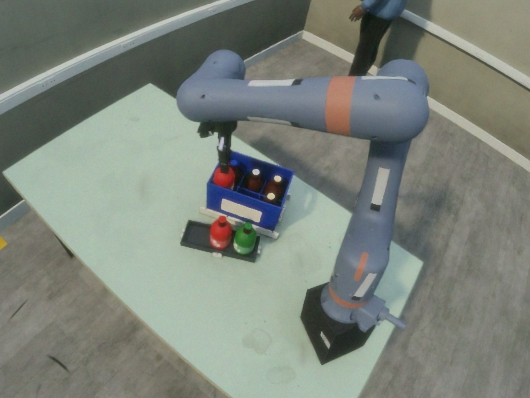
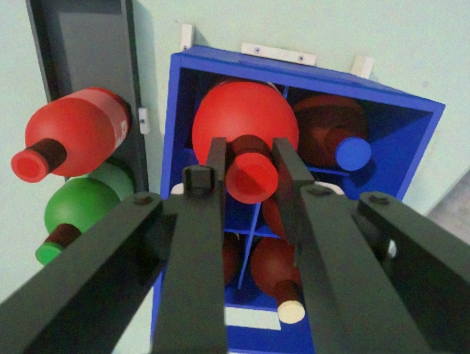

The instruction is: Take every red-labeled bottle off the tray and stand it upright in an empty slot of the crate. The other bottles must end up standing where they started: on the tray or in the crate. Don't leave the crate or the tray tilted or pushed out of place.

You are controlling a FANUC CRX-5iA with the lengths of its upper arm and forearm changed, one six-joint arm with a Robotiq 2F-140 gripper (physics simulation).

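My gripper [image 1: 224, 167] [image 2: 248, 160] is shut on the neck of a red bottle [image 1: 224, 178] [image 2: 245, 110]. That bottle is upright, inside the corner slot of the blue crate [image 1: 215, 198] [image 2: 172, 110] nearest the tray's bare end; whether its base touches the crate floor is hidden. Another red bottle [image 1: 220, 234] [image 2: 75, 132] stands on the black tray [image 1: 196, 235] [image 2: 82, 50], in the middle. A green bottle [image 1: 245, 241] [image 2: 80, 205] stands beside it at one end. The tray's other end is bare. Crate and tray look level.
A blue-capped dark bottle [image 1: 235, 168] [image 2: 330, 130] stands in the slot beside the held bottle. Several brown bottles with cream caps, one of them [image 1: 255, 181] in the back row, stand in other crate slots. White brackets [image 2: 278, 54] line the crate and tray. A person stands beyond the table.
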